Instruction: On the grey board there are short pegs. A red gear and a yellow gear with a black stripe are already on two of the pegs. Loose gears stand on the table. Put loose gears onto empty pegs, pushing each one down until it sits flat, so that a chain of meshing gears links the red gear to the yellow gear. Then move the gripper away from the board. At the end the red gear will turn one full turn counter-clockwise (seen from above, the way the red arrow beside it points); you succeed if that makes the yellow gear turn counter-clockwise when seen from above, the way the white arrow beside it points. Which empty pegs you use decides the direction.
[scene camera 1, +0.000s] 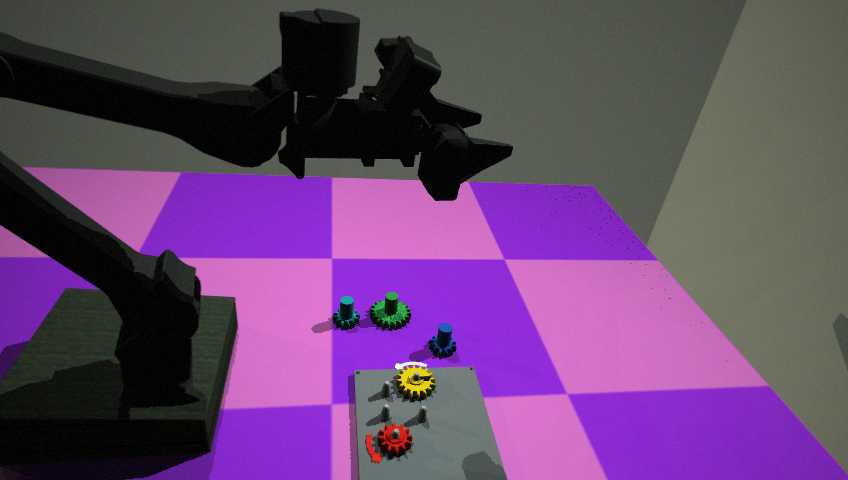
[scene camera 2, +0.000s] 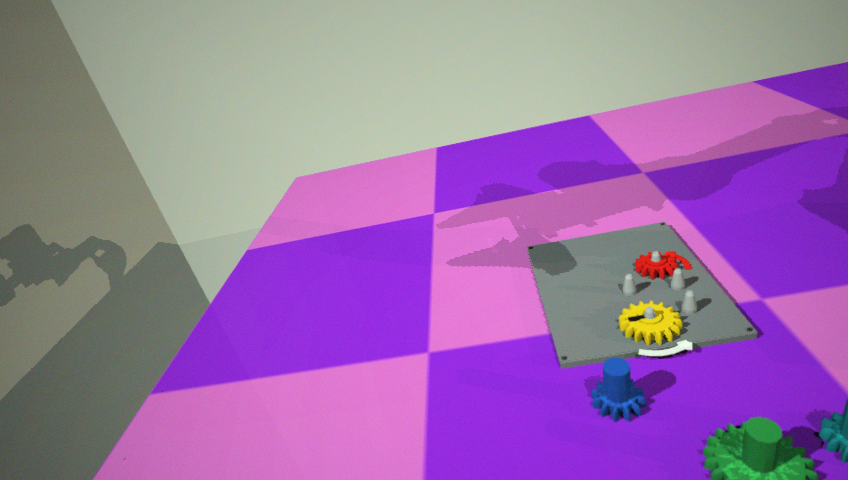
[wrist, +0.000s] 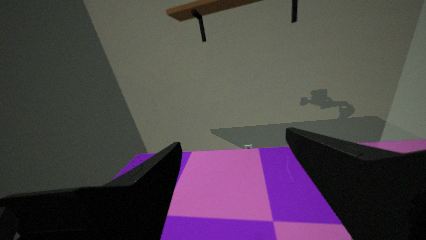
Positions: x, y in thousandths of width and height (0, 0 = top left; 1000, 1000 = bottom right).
my gripper: scene camera 1 584, 278; wrist 546, 585; not seen in scene camera 2 (out of frame)
